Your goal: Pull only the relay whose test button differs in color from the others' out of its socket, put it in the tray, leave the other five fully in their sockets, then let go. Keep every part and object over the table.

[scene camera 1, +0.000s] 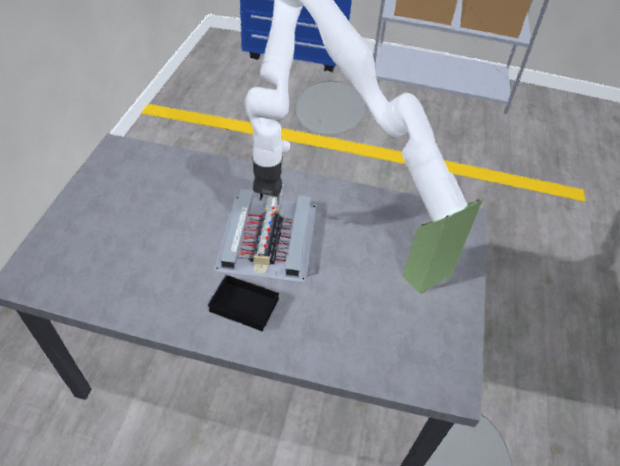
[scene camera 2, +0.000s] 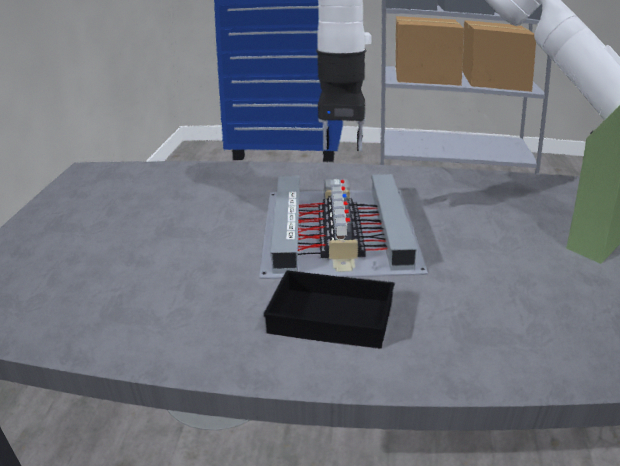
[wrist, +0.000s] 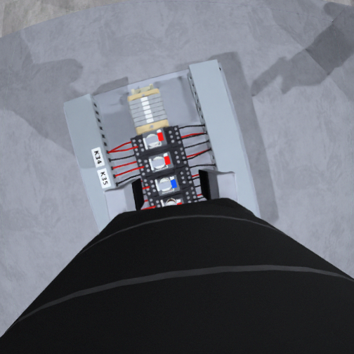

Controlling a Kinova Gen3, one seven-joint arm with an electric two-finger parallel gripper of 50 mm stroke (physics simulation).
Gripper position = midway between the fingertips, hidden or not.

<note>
I see my gripper (scene camera 2: 343, 148) and a grey panel (wrist: 179, 104).
My gripper is seen too in scene camera 1 (scene camera 1: 270, 200) and in the wrist view (wrist: 170, 186).
</note>
